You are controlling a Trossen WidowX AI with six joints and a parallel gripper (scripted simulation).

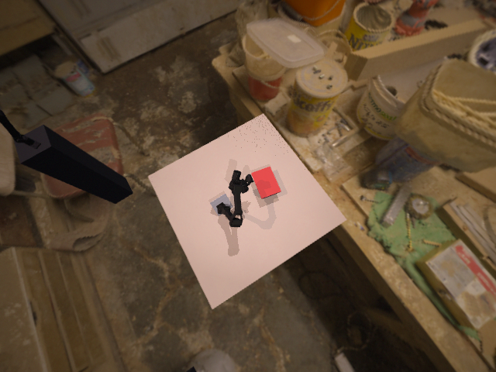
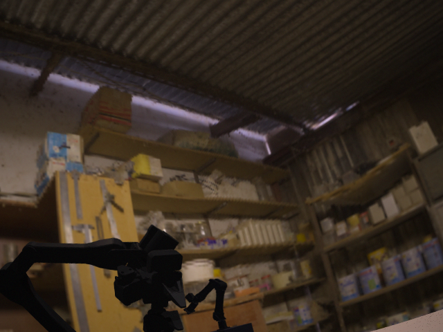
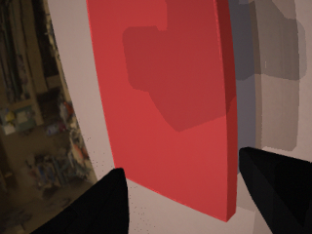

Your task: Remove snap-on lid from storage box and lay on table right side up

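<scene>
Right now the red lid is 120 mm ahead of my gripper tip, 100 mm below it and 30 mm to the right of it. From my gripper tip the other things lie so: storage box: 150 mm below, 120 mm ahead, 30 mm to the right.
</scene>
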